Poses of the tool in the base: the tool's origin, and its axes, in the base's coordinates. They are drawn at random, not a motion.
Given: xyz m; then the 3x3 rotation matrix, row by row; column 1 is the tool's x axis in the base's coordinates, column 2 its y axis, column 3 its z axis. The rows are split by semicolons.
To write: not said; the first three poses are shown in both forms.
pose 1, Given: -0.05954 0.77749 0.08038; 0.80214 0.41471 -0.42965; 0.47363 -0.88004 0.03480; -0.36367 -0.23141 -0.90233
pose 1, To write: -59.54 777.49 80.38; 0.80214 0.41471 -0.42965; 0.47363 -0.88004 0.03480; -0.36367 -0.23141 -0.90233
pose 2, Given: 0.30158 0.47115 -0.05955; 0.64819 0.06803 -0.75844; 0.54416 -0.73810 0.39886; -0.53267 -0.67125 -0.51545
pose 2, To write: 301.58 471.15 -59.55; 0.64819 0.06803 -0.75844; 0.54416 -0.73810 0.39886; -0.53267 -0.67125 -0.51545
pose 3, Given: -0.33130 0.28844 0.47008; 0.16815 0.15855 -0.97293; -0.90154 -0.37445 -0.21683; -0.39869 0.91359 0.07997
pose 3, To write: -331.30 288.44 470.08; 0.16815 0.15855 -0.97293; -0.90154 -0.37445 -0.21683; -0.39869 0.91359 0.07997
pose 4, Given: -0.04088 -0.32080 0.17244; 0.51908 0.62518 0.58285; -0.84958 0.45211 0.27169; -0.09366 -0.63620 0.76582
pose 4, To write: -40.88 -320.80 172.44; 0.51908 0.62518 0.58285; -0.84958 0.45211 0.27169; -0.09366 -0.63620 0.76582
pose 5, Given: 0.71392 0.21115 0.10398; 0.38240 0.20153 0.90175; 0.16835 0.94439 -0.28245; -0.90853 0.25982 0.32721
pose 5, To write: 713.92 211.15 103.98; 0.38240 0.20153 0.90175; 0.16835 0.94439 -0.28245; -0.90853 0.25982 0.32721
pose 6, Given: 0.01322 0.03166 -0.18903; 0.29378 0.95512 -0.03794; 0.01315 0.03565 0.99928; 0.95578 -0.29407 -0.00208
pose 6, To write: 13.22 31.66 -189.03; 0.29378 0.95512 -0.03794; 0.01315 0.03565 0.99928; 0.95578 -0.29407 -0.00208
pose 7, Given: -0.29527 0.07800 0.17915; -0.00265 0.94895 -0.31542; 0.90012 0.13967 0.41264; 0.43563 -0.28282 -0.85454
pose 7, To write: -295.27 78.00 179.15; -0.00265 0.94895 -0.31542; 0.90012 0.13967 0.41264; 0.43563 -0.28282 -0.85454
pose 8, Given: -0.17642 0.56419 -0.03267; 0.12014 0.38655 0.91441; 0.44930 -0.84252 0.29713; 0.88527 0.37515 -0.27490
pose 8, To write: -176.42 564.19 -32.67; 0.12014 0.38655 0.91441; 0.44930 -0.84252 0.29713; 0.88527 0.37515 -0.27490
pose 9, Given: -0.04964 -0.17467 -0.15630; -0.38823 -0.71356 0.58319; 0.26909 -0.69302 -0.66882; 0.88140 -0.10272 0.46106
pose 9, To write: -49.64 -174.67 -156.30; -0.38823 -0.71356 0.58319; 0.26909 -0.69302 -0.66882; 0.88140 -0.10272 0.46106
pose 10, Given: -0.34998 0.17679 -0.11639; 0.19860 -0.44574 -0.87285; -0.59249 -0.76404 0.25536; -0.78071 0.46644 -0.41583
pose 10, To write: -349.98 176.79 -116.39; 0.19860 -0.44574 -0.87285; -0.59249 -0.76404 0.25536; -0.78071 0.46644 -0.41583
